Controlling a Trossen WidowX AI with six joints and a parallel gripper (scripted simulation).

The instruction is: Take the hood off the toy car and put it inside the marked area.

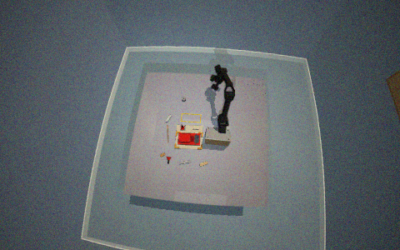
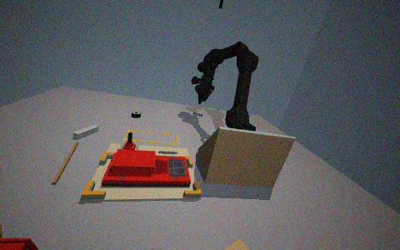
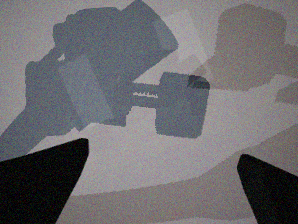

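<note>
Now: the hood 55 cm to the left of my gripper tip, 23 cm ahead of it and 4 cm below it. From my gripper tip the other things lie so: wooden stick 52 cm to the left, 40 cm ahead, 8 cm below.
</note>
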